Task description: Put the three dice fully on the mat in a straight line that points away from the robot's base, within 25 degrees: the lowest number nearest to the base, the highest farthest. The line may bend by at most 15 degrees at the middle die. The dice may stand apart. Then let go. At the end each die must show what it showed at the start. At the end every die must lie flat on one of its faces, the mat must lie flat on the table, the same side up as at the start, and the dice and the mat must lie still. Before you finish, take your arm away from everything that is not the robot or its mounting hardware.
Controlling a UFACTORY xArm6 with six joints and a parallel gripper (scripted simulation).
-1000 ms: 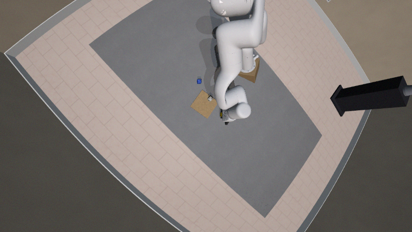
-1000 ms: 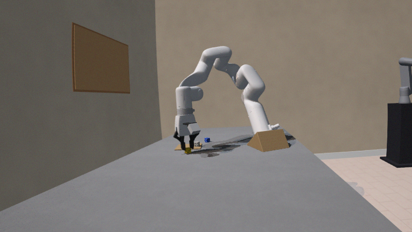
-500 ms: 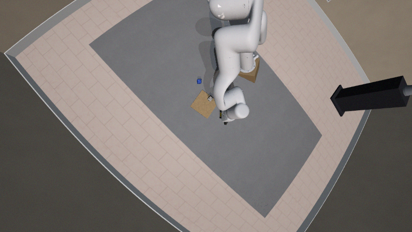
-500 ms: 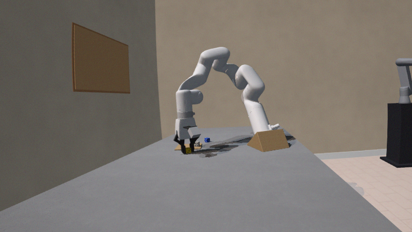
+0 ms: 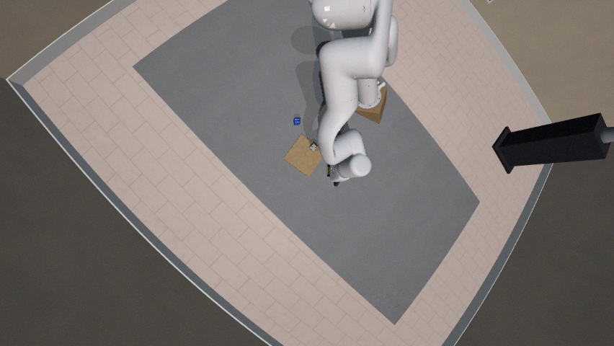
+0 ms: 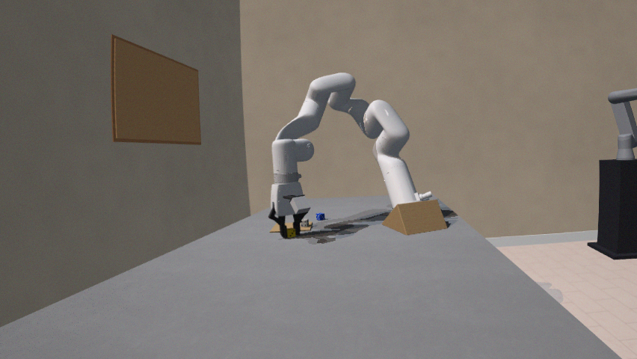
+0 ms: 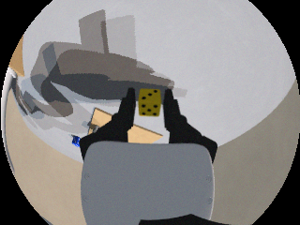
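The yellow die lies 10 mm below my hand. From my hand the other things lie so: blue die (20 mm behind, 270 mm to the right, 10 mm below); then tan mat (50 mm ahead, 130 mm to the right, 20 mm below); then white die (130 mm to the right).
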